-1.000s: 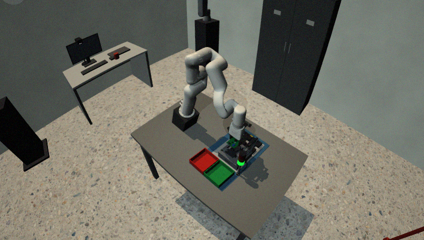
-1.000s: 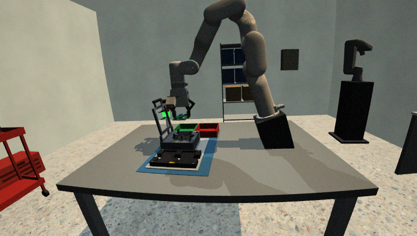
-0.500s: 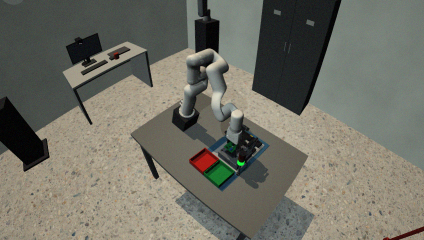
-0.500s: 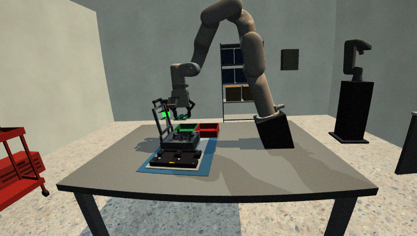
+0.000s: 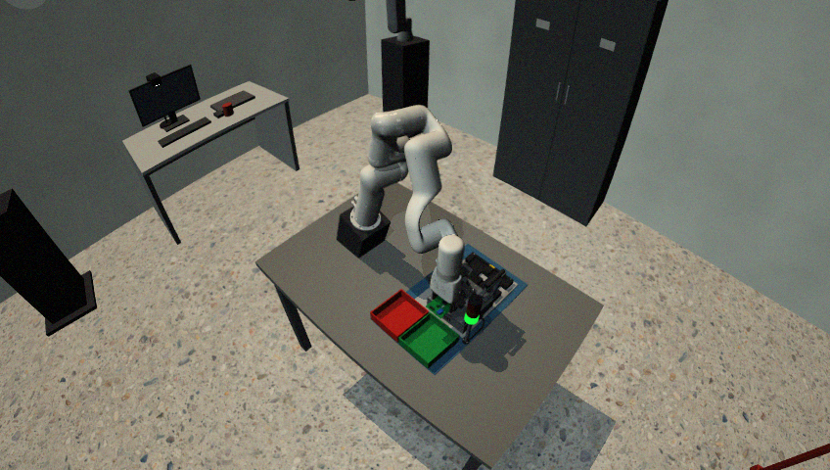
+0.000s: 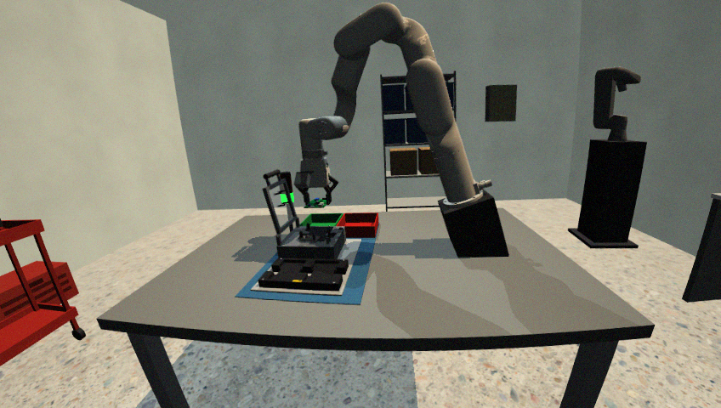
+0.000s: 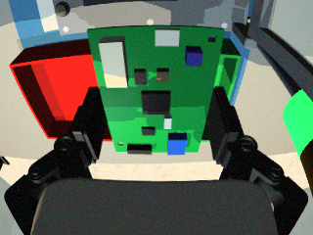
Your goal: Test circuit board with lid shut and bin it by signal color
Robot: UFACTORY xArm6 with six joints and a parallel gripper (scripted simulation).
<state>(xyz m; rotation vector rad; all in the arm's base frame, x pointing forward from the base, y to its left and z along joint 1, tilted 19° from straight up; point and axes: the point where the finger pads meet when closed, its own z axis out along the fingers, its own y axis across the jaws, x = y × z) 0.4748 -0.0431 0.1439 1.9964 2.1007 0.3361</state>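
Now: the green bin 30 mm ahead of my hand, 90 mm to the right of it and 140 mm below it. From my hand the other things lie so: green circuit board 10 mm below; then tester lid 90 mm ahead, 120 mm to the left, 40 mm above; then tester plate 20 mm behind, 120 mm to the left, 80 mm below.
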